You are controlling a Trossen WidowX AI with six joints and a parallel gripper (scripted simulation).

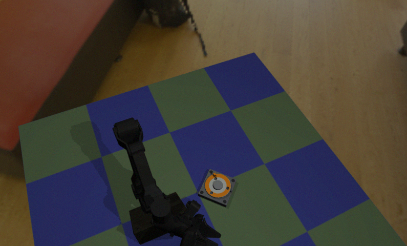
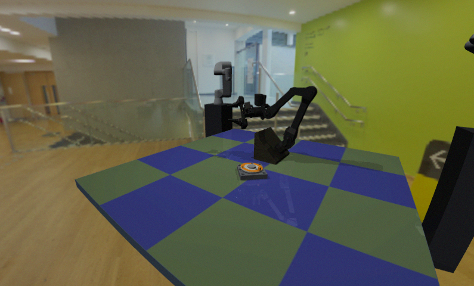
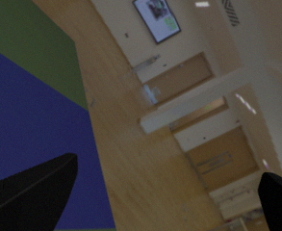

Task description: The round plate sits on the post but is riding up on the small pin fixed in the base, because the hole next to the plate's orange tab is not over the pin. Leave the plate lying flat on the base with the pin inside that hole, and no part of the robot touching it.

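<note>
Right now the round plate is 25 cm to the left of my gripper tip, 22 cm below it and 16 cm ahead of it. From my gripper tip the other things lie so: grey base 23 cm to the left, 23 cm below, 15 cm ahead.
</note>
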